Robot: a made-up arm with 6 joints. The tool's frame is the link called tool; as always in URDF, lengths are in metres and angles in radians. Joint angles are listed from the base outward.
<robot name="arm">
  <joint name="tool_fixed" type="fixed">
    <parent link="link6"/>
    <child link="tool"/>
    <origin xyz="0 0 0" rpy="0 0 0"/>
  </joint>
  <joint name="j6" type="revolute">
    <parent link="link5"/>
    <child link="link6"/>
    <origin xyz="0 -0.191 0" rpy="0 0 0"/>
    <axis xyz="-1 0 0"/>
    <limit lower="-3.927" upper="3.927"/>
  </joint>
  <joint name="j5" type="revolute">
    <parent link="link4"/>
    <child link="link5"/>
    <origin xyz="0.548 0 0" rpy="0 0 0"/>
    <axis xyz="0 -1 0"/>
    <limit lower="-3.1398" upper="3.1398"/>
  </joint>
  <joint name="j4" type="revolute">
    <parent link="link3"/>
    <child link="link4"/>
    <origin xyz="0 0 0" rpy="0 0 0"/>
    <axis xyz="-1 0 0"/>
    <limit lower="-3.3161" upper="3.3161"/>
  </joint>
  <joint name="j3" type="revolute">
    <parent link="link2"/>
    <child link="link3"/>
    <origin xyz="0 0 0.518" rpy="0 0 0"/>
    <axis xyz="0 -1 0"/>
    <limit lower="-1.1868" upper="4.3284"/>
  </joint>
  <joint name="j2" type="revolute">
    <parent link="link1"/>
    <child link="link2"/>
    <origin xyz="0 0 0" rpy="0 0 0"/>
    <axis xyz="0 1 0"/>
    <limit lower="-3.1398" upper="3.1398"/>
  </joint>
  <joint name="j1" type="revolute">
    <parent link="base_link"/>
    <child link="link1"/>
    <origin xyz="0 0 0.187" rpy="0 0 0"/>
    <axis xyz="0 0 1"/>
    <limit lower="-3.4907" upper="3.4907"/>
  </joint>
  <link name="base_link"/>
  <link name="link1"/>
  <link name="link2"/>
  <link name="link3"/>
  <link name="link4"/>
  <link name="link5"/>
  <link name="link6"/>
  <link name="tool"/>
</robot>
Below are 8 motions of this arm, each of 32 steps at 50 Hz.
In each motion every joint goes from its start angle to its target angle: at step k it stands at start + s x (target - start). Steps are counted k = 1, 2, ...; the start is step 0. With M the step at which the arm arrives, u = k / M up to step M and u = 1 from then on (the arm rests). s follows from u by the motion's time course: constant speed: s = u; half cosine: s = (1 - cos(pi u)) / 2; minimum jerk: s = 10 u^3 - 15 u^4 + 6 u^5.
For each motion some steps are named. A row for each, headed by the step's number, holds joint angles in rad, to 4 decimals.
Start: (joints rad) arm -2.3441 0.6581 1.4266 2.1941 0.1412 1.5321
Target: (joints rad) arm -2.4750 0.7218 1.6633 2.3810 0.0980 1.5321
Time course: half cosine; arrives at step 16
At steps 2, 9, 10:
2: -2.3491 0.6605 1.4356 2.2012 0.1396 1.5321
9: -2.4223 0.6962 1.5680 2.3058 0.1154 1.5321
10: -2.4346 0.7021 1.5902 2.3233 0.1113 1.5321

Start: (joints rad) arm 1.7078 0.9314 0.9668 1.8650 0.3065 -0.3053
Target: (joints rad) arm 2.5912 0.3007 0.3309 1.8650 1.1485 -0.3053
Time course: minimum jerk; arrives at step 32
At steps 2, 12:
2: 1.7098 0.9300 0.9654 1.8650 0.3084 -0.3053
12: 1.9509 0.7578 0.7918 1.8650 0.5382 -0.3053

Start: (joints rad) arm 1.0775 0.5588 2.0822 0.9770 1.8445 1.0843
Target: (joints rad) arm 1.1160 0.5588 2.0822 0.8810 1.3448 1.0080
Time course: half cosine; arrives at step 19
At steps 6, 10, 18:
6: 1.0862 0.5588 2.0822 0.9553 1.7313 1.0670
10: 1.0983 0.5588 2.0822 0.9250 1.5740 1.0430
18: 1.1157 0.5588 2.0822 0.8817 1.3482 1.0085

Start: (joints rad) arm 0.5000 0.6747 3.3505 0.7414 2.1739 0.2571
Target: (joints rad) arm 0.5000 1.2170 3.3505 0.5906 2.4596 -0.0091
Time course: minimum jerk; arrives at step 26
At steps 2, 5, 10, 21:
2: 0.5000 0.6769 3.3505 0.7408 2.1751 0.2560
5: 0.5000 0.7030 3.3505 0.7335 2.1888 0.2432
10: 0.5000 0.8326 3.3505 0.6975 2.2571 0.1796
21: 0.5000 1.1887 3.3505 0.5985 2.4447 0.0048

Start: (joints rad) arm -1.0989 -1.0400 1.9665 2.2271 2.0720 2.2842
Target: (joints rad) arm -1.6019 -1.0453 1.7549 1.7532 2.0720 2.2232
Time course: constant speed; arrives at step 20
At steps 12, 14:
12: -1.4007 -1.0432 1.8395 1.9428 2.0720 2.2476
14: -1.4510 -1.0437 1.8184 1.8954 2.0720 2.2415

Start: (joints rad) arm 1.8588 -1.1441 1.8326 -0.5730 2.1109 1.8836
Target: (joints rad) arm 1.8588 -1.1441 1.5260 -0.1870 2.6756 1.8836
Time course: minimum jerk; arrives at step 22
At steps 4, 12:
4: 1.8588 -1.1441 1.8188 -0.5557 2.1363 1.8836
12: 1.8588 -1.1441 1.6533 -0.3473 2.4411 1.8836

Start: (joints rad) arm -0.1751 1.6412 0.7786 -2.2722 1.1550 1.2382
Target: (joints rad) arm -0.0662 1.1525 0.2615 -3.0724 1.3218 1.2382
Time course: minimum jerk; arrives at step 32
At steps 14, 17, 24, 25, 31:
14: -0.1333 1.4535 0.5800 -2.5795 1.2191 1.2382
17: -0.1143 1.3683 0.4898 -2.7191 1.2481 1.2382
24: -0.0775 1.2031 0.3150 -2.9896 1.3045 1.2382
25: -0.0742 1.1883 0.2994 -3.0137 1.3096 1.2382
31: -0.0662 1.1526 0.2617 -3.0722 1.3218 1.2382

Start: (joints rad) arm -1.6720 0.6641 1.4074 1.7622 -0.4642 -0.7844
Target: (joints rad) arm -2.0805 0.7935 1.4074 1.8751 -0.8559 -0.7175
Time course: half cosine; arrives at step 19
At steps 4, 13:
4: -1.7151 0.6777 1.4074 1.7741 -0.5055 -0.7773
13: -1.9880 0.7642 1.4074 1.8495 -0.7672 -0.7327

